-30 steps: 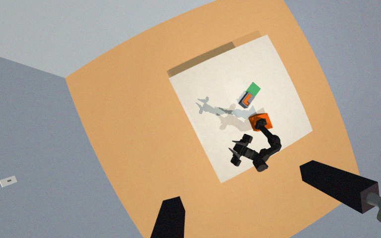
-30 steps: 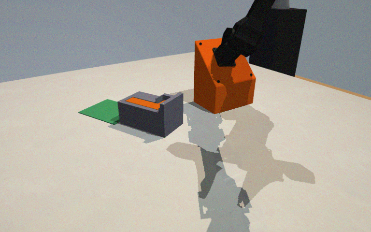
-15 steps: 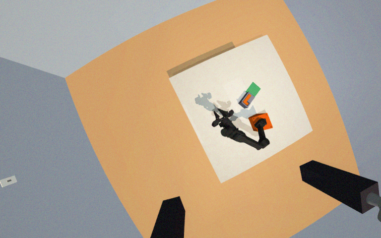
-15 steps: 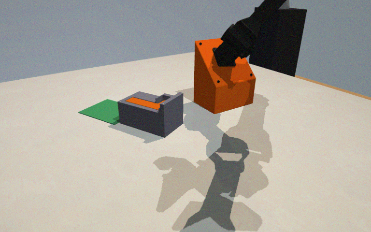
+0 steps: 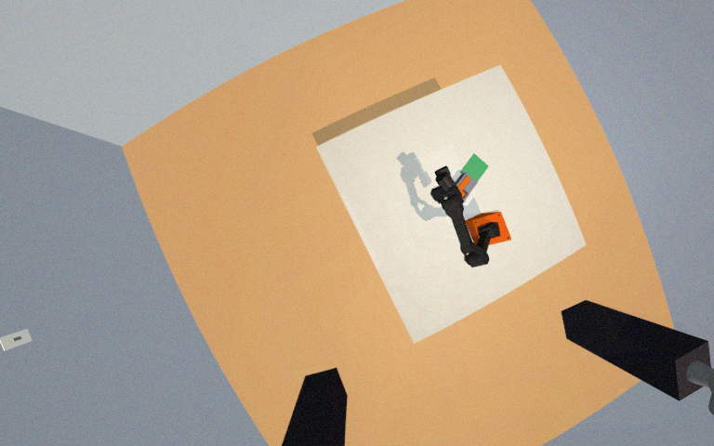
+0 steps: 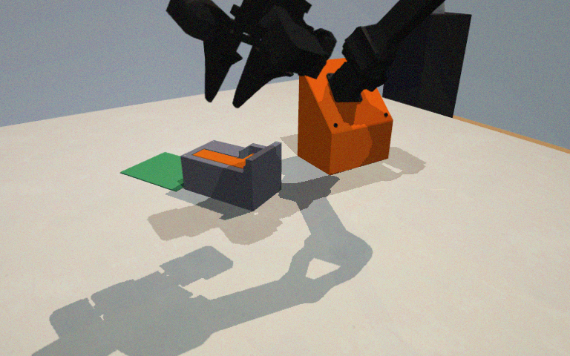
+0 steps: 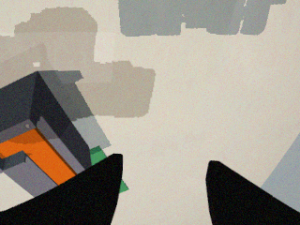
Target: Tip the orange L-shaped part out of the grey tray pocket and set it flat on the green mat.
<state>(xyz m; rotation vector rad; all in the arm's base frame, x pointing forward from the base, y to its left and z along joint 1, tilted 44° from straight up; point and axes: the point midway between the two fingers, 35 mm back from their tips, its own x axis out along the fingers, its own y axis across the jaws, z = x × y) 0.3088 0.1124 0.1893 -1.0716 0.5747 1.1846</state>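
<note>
My gripper tip is now 70 mm past the orange L-shaped part, 150 mm to the left of it and 160 mm above it. The rest, counted from my gripper tip: green mat 20 mm ahead, 290 mm to the right, 220 mm below.
</note>
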